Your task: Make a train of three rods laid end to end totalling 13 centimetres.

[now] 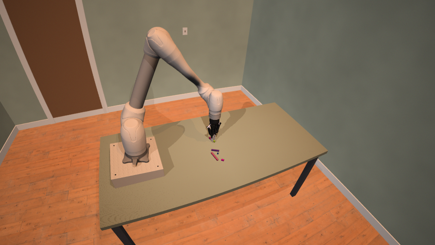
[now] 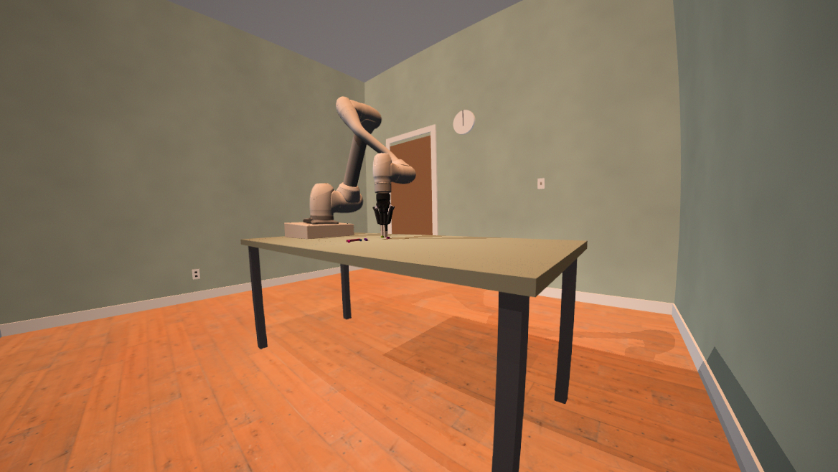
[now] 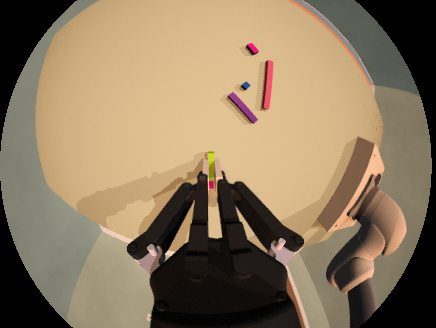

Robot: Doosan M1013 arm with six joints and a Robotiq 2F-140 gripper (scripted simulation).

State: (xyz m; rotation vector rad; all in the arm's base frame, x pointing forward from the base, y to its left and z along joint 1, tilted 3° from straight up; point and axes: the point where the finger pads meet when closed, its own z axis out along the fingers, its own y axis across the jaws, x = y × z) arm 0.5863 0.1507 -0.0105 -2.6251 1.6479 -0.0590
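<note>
The purple rod is 110 mm to the right of my hand and 40 mm below it. Round my hand: blue rod (140 mm to the right, 40 mm below, 10 mm ahead); pink rod (170 mm to the right, 40 mm below, 20 mm behind); lime rod (30 mm below).
</note>
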